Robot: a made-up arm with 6 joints.
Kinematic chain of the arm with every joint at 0, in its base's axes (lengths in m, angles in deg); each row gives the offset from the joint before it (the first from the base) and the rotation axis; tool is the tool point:
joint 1: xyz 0 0 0.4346 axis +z
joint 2: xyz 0.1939 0 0 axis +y
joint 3: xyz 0 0 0.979 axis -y
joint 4: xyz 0 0 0.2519 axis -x
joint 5: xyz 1.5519 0 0 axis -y
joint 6: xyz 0.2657 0 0 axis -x
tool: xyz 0 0 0
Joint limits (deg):
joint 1: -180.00..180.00
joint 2: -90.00..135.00
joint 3: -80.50..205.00
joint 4: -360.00..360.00
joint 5: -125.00..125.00
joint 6: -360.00..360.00
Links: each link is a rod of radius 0.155 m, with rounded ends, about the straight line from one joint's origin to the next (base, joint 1, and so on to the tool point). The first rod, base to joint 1, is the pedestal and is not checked.
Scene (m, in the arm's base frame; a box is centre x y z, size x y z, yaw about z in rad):
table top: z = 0
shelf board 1: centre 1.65 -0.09 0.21 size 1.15 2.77 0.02 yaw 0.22
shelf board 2: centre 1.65 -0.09 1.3 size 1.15 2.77 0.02 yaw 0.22
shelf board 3: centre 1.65 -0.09 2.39 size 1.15 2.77 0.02 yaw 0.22
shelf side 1: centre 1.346 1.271 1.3 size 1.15 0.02 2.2 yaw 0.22
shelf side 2: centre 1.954 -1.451 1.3 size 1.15 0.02 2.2 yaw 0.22
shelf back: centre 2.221 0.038 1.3 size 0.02 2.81 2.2 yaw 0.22
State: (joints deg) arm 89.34 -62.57 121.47 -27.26 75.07 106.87
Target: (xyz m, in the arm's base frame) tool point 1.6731 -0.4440 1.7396
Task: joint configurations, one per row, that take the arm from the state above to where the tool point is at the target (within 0.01 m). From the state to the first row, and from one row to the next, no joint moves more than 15 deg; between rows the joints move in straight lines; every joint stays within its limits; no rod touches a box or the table.
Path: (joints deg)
1: 96.84 -49.46 128.64 -27.71 81.26 106.87
2: 104.34 -36.35 135.81 -28.15 87.45 106.87
3: 111.83 -23.23 142.99 -28.60 93.64 106.87
4: 119.33 -10.12 150.16 -29.04 99.83 106.87
5: 126.83 2.99 157.33 -29.49 106.02 106.87
6: 134.33 16.10 164.50 -29.94 112.21 106.87
7: 142.83 3.71 152.39 -32.30 105.26 106.87
8: 151.33 -8.68 140.28 -34.66 98.32 106.87
9: 159.84 -21.08 128.17 -37.02 91.38 106.87

